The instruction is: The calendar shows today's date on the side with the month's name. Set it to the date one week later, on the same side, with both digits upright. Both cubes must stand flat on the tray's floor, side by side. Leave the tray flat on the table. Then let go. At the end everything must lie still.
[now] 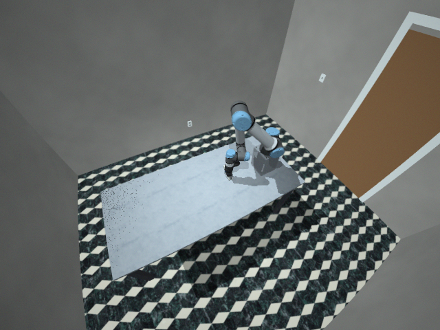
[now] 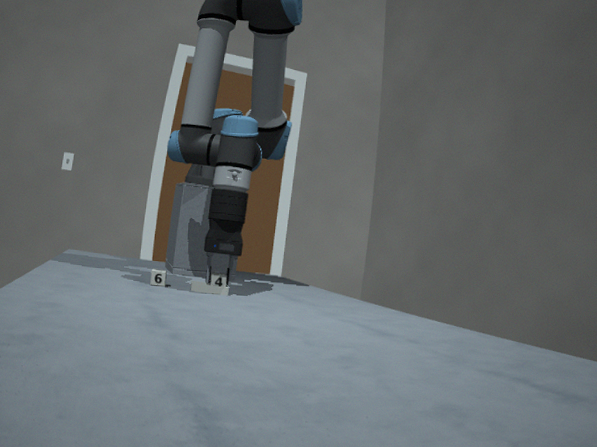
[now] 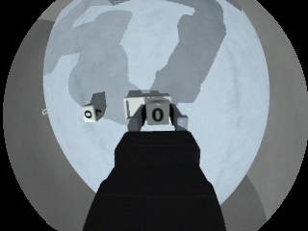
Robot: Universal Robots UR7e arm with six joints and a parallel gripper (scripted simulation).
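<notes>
Right now my hand is 2 cm to the left of the white calendar tray and 3 cm above it.
</notes>
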